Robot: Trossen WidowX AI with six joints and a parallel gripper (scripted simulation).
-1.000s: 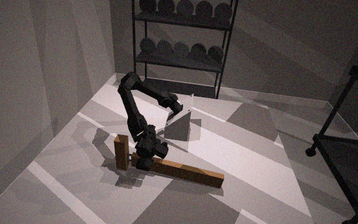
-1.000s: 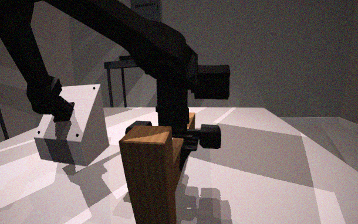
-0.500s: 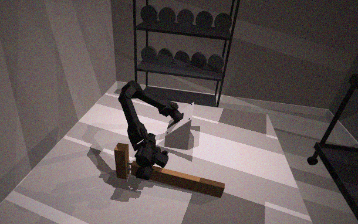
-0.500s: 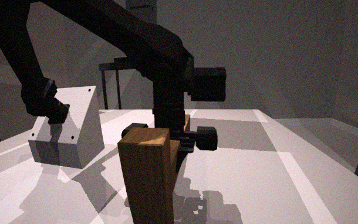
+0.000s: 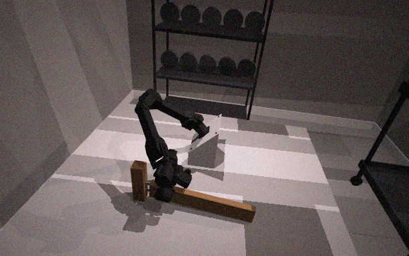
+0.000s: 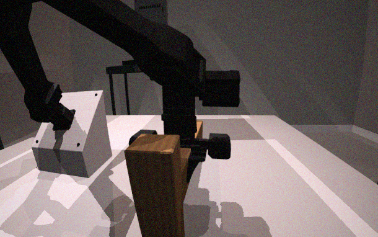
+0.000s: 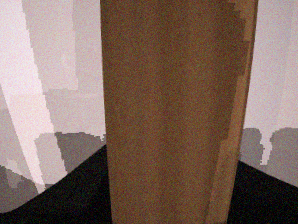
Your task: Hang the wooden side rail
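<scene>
The headboard post lies 120 mm to the right of my gripper tip, 40 mm above it and 10 mm behind it.
</scene>
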